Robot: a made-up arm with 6 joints. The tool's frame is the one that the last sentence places.
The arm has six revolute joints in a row. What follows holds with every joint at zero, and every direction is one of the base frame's. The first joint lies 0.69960 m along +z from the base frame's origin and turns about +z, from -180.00 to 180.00 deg. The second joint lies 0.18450 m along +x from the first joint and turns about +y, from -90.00 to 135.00 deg. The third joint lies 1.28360 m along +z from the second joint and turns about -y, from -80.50 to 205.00 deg. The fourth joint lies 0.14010 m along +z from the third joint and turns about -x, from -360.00 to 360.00 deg. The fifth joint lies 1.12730 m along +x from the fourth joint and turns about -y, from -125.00 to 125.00 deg. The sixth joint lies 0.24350 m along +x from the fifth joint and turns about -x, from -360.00 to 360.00 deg. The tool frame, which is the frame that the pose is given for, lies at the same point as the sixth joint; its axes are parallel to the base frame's.
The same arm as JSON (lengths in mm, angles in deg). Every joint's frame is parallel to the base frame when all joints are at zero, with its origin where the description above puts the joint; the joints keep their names.
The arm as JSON. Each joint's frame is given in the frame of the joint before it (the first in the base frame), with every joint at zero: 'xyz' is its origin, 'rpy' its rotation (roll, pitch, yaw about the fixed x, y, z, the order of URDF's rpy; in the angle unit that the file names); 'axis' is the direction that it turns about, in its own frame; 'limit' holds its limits. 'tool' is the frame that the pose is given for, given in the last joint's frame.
{"units": {"length": "mm", "angle": "deg"}, "joints": [{"name": "joint 1", "type": "revolute", "origin": {"xyz": [0.0, 0.0, 699.6], "rpy": [0.0, 0.0, 0.0]}, "axis": [0.0, 0.0, 1.0], "limit": {"lower": -180.0, "upper": 180.0}}, {"name": "joint 2", "type": "revolute", "origin": {"xyz": [184.5, 0.0, 0.0], "rpy": [0.0, 0.0, 0.0]}, "axis": [0.0, 1.0, 0.0], "limit": {"lower": -90.0, "upper": 135.0}}, {"name": "joint 3", "type": "revolute", "origin": {"xyz": [0.0, 0.0, 1283.6], "rpy": [0.0, 0.0, 0.0]}, "axis": [0.0, -1.0, 0.0], "limit": {"lower": -80.5, "upper": 205.0}}, {"name": "joint 4", "type": "revolute", "origin": {"xyz": [0.0, 0.0, 140.1], "rpy": [0.0, 0.0, 0.0]}, "axis": [-1.0, 0.0, 0.0], "limit": {"lower": -360.0, "upper": 360.0}}, {"name": "joint 5", "type": "revolute", "origin": {"xyz": [1127.3, 0.0, 0.0], "rpy": [0.0, 0.0, 0.0]}, "axis": [0.0, -1.0, 0.0], "limit": {"lower": -125.0, "upper": 125.0}}, {"name": "joint 6", "type": "revolute", "origin": {"xyz": [243.5, 0.0, 0.0], "rpy": [0.0, 0.0, 0.0]}, "axis": [-1.0, 0.0, 0.0], "limit": {"lower": -360.0, "upper": 360.0}}], "tool": {"origin": {"xyz": [0.0, 0.0, 0.0], "rpy": [0.0, 0.0, 0.0]}}}
